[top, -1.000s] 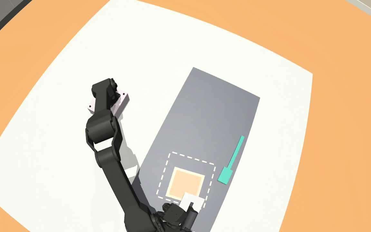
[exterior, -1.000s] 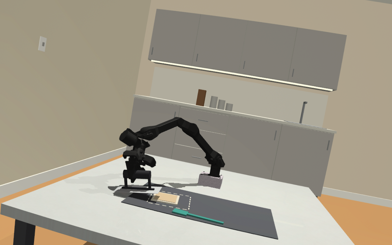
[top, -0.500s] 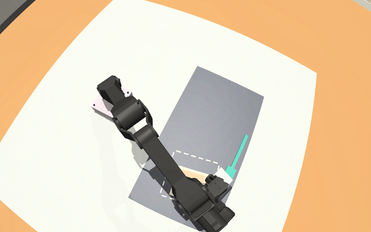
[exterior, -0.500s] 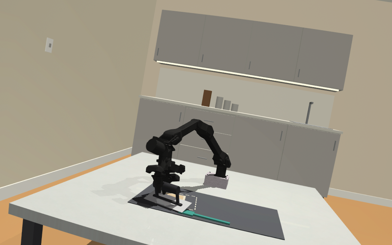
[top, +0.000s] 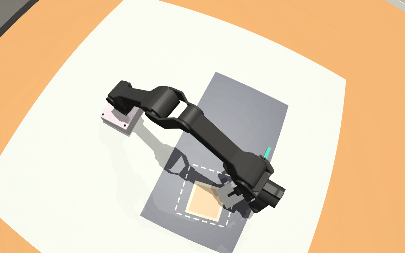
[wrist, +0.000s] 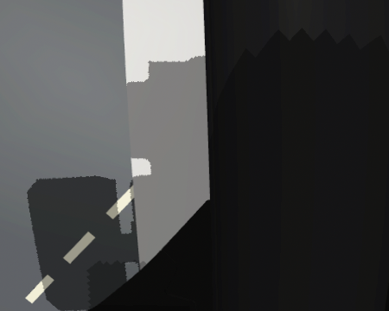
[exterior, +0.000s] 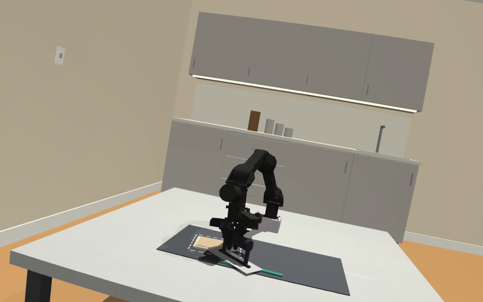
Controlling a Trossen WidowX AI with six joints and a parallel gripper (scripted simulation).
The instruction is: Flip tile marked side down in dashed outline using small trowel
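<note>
The black-handled float is 10 mm to the right of my gripper tip, 10 mm behind it and 10 mm above it. Also, from my gripper tip: cream tile 110 mm to the right, 90 mm behind, 30 mm below; teal long-handled tool 60 mm to the left, 30 mm below, 20 mm ahead; dark mat 120 mm behind, 60 mm to the left, 60 mm below.
</note>
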